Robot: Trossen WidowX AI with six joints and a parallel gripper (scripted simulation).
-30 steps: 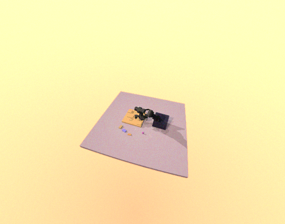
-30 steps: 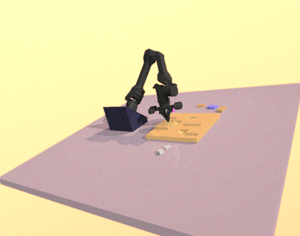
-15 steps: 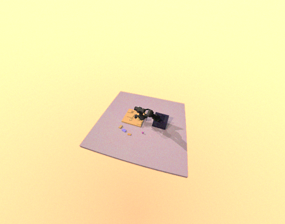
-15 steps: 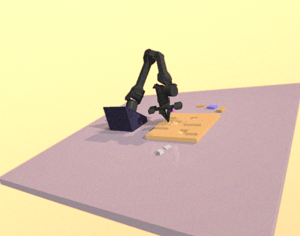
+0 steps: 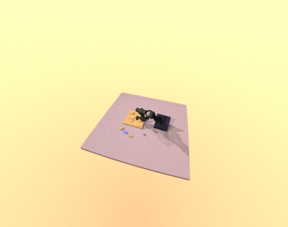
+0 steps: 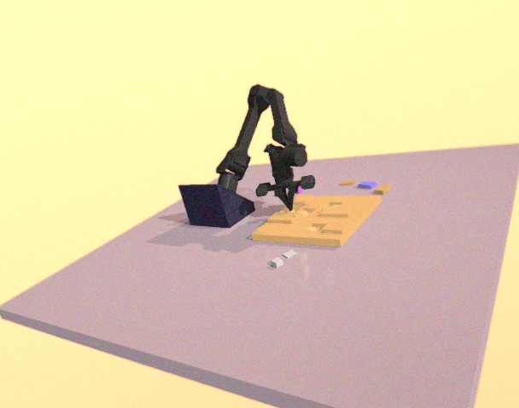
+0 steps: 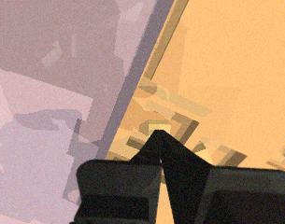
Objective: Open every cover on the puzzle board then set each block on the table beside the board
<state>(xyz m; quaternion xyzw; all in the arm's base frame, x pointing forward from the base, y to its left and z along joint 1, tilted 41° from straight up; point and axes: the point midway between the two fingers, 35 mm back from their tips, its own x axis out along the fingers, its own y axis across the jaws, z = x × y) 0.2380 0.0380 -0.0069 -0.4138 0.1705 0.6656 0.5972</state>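
The blue block lies 17 cm ahead of my gripper tip, 25 cm to the left of it and 1 cm below it. Also, from my gripper tip: magenta block 8 cm behind, 21 cm to the left, 1 cm below; then grey cube 12 cm ahead, 30 cm to the right, 1 cm below.
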